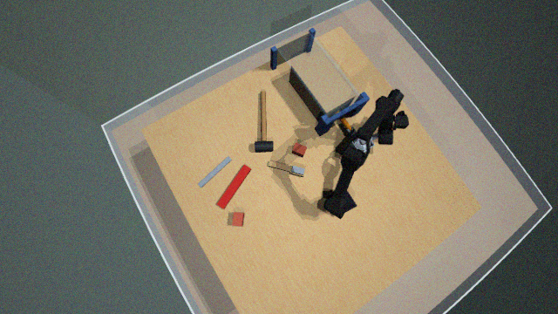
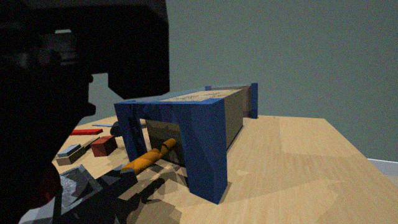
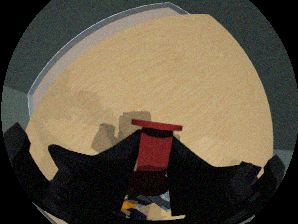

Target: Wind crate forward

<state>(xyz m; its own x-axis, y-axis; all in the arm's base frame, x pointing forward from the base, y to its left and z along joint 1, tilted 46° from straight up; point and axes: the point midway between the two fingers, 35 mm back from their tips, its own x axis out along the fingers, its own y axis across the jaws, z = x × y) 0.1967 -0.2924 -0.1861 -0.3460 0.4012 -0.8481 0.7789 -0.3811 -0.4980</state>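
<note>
The blue frame is 18 cm ahead of my gripper tip, 12 cm to the left of it and 3 cm below it. From my gripper tip the other things lie so: red grip 1 cm ahead, 1 cm to the left; brush-like tool 8 cm ahead, 48 cm to the left, 11 cm below; grey winch 10 cm to the left, 10 cm below.
</note>
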